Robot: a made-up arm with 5 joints. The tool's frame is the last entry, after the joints.
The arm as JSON. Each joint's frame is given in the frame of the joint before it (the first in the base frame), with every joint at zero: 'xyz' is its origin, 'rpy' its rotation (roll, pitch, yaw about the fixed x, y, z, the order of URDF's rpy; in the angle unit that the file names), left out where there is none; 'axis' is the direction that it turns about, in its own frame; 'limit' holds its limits. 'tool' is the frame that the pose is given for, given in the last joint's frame.
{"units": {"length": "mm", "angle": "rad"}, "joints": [
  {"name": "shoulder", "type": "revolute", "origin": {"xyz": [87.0, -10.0, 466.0], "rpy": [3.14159, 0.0, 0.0]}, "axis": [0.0, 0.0, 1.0], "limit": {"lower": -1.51, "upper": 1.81}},
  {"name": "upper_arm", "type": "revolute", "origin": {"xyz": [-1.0, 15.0, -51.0], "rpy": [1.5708, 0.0, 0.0]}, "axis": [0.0, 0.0, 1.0], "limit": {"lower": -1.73, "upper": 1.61}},
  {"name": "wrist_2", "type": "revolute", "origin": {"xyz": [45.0, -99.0, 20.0]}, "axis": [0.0, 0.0, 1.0], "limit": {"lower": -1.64, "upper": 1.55}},
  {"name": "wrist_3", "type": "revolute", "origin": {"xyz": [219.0, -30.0, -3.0]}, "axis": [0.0, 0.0, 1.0], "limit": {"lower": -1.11, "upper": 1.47}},
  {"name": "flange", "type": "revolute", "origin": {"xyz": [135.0, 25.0, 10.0], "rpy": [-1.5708, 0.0, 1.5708]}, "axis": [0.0, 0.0, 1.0], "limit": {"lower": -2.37, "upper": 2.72}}
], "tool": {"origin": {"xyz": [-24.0, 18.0, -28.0], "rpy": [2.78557, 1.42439, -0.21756]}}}
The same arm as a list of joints. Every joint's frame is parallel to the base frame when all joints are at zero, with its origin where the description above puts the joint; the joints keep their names.
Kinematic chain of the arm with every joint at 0, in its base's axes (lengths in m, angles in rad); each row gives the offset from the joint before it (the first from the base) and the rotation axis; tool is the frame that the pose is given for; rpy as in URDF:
shoulder: xyz 0.087 -0.01 0.466 axis -z
upper_arm: xyz -0.001 -0.015 0.051 axis +y
wrist_2: xyz 0.045 0.02 0.099 axis +y
wrist_3: xyz 0.219 -0.003 0.03 axis +y
flange: xyz 0.135 0.01 -0.025 axis -x
tool: xyz 0.028 -0.018 0.024 rpy -0.1362 0.1429 0.0318
Joint limits (rad, base to tool): -1.51..1.81 -1.73..1.61 -1.64..1.55 -1.11..1.47 -2.37..2.72

